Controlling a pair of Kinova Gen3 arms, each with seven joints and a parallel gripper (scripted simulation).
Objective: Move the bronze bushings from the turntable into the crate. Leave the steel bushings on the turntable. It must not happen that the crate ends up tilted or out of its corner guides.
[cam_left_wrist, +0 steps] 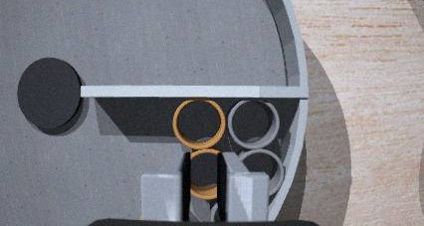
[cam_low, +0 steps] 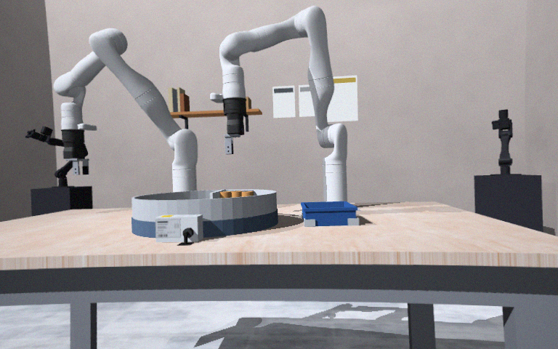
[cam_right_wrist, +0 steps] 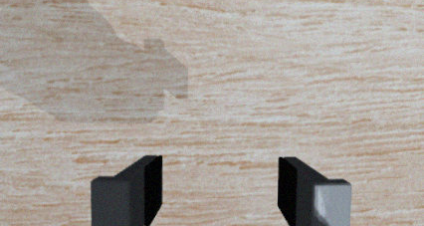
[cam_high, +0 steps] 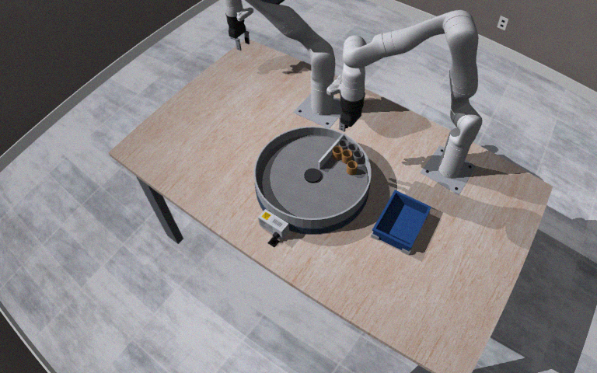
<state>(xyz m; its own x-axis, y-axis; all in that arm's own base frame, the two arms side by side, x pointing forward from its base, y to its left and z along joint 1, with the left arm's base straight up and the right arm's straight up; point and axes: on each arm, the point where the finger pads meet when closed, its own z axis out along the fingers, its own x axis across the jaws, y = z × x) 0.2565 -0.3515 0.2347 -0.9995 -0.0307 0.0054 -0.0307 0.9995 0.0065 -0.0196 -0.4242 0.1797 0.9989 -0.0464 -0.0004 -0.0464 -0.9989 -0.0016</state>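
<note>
My left hand is 13 cm short of the turntable, 4 cm to the left of it and 18 cm above it. Also, from my left hand: blue crate: 11 cm ahead, 31 cm to the left, 21 cm below.
</note>
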